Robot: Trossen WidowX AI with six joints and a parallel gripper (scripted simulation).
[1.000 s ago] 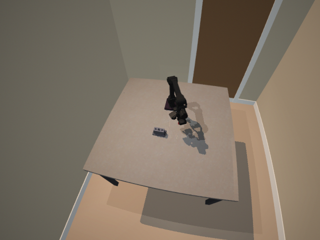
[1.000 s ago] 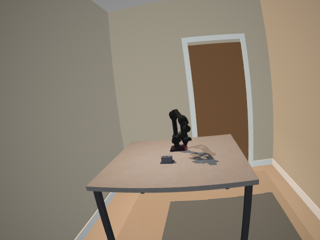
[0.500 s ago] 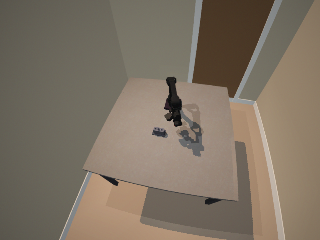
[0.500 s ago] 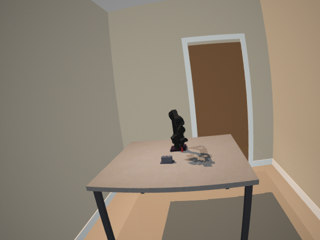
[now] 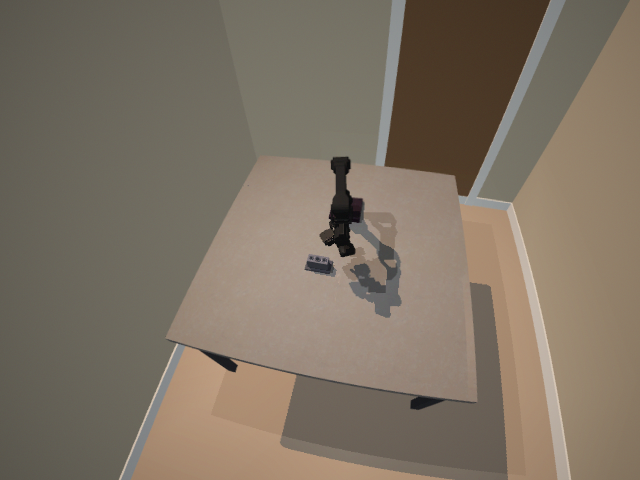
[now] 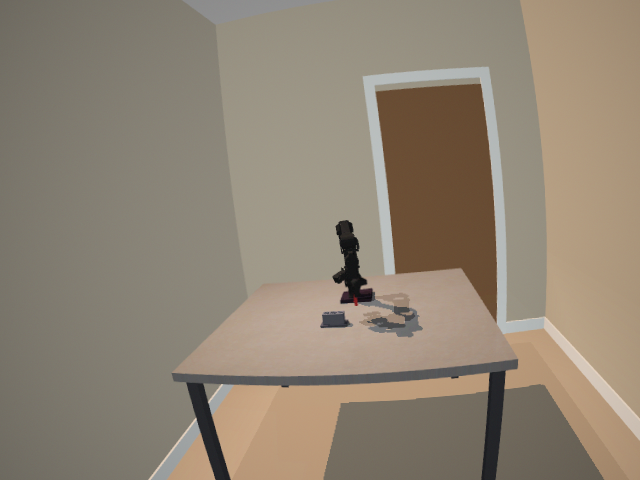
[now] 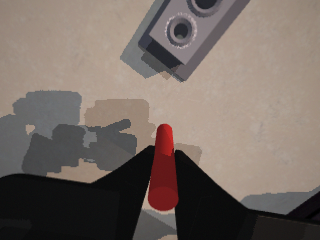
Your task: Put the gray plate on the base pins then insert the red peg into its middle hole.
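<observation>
Now: the gray plate 11 cm to the right of my gripper tip, 7 cm below it and 2 cm ahead of it. Also, from my gripper tip: red peg: right at my gripper tip; then base: 11 cm to the right, 11 cm below, 2 cm ahead.
</observation>
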